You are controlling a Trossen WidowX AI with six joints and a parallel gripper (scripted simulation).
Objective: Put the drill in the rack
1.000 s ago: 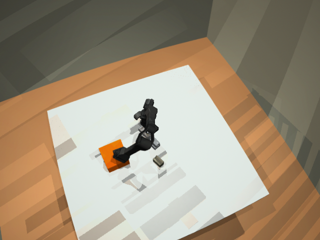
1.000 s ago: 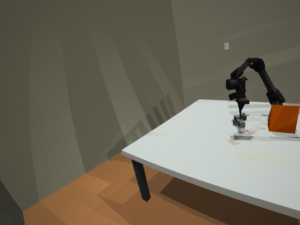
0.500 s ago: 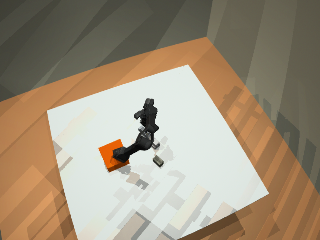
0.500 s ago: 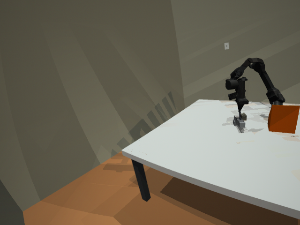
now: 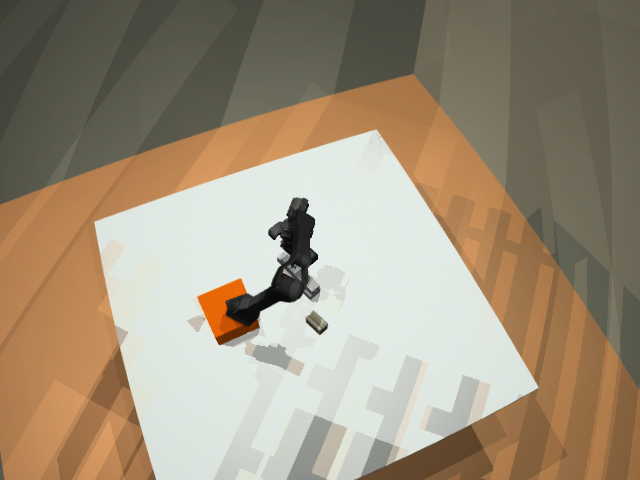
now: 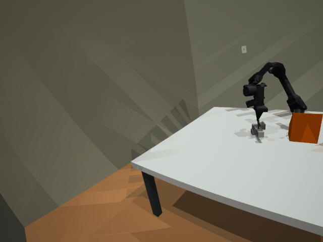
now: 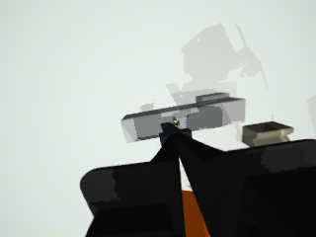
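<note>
Now: the drill 8 cm below my gripper tip, 5 cm to the right of it and 1 cm ahead of it. Round my gripper tip: blue key (3 cm below); rack (21 cm to the right, 12 cm below, 1 cm behind).
</note>
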